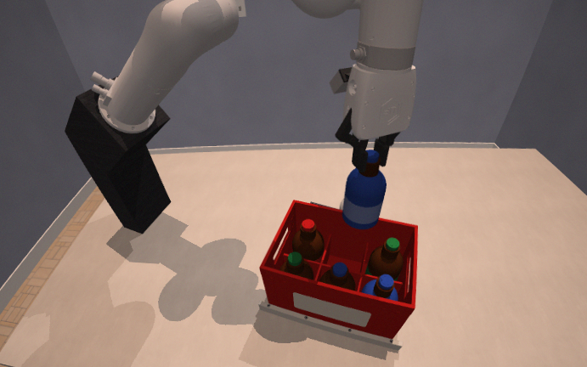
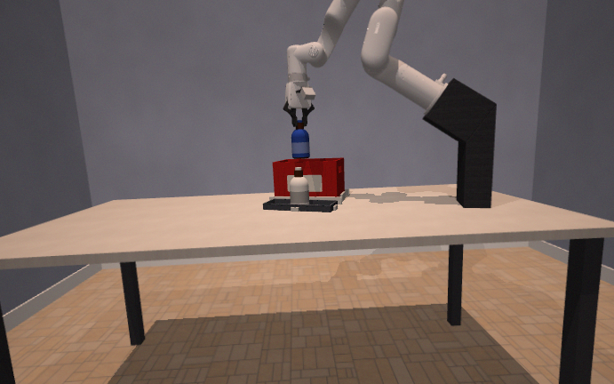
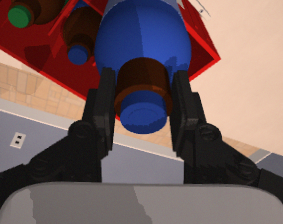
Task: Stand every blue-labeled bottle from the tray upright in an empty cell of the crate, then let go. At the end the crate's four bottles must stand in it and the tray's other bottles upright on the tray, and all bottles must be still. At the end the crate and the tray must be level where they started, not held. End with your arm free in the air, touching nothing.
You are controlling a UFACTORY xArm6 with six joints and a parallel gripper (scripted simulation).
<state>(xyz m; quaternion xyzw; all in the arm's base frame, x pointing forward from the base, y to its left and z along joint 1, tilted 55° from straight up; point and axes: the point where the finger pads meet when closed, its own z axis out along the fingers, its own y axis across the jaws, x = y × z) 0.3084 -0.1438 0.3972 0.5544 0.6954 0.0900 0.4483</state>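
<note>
My hand is 6 cm past the crate, 4 cm to the left of it and 25 cm above it. The rest, counted from my hand: dark tray 6 cm ahead, 10 cm to the left, 32 cm below; then white-labeled bottle 6 cm ahead, 10 cm to the left, 25 cm below.
</note>
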